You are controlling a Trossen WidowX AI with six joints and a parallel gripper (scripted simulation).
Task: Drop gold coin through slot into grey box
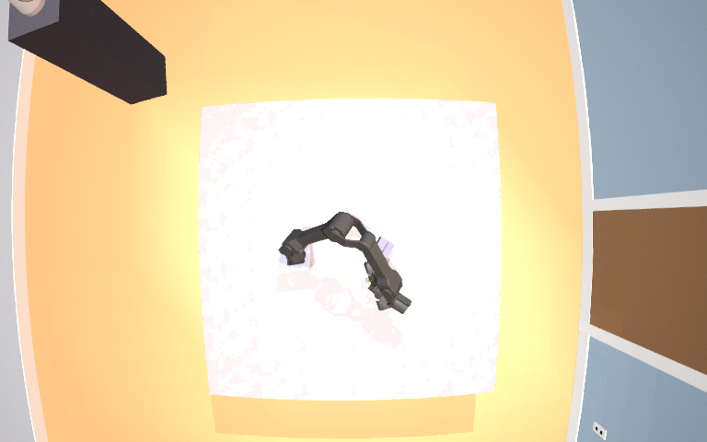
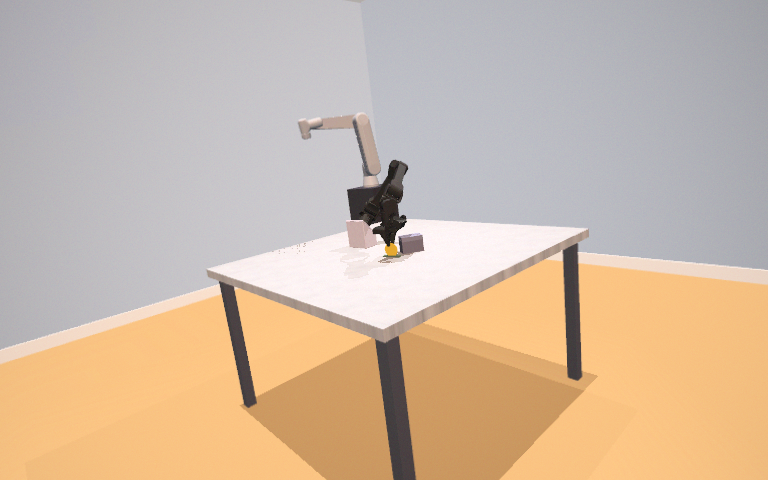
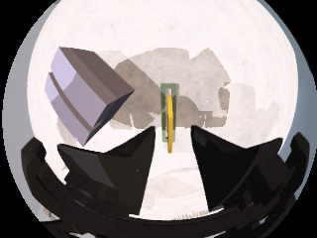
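Right now my gripper tip is 20 mm above the gold coin.
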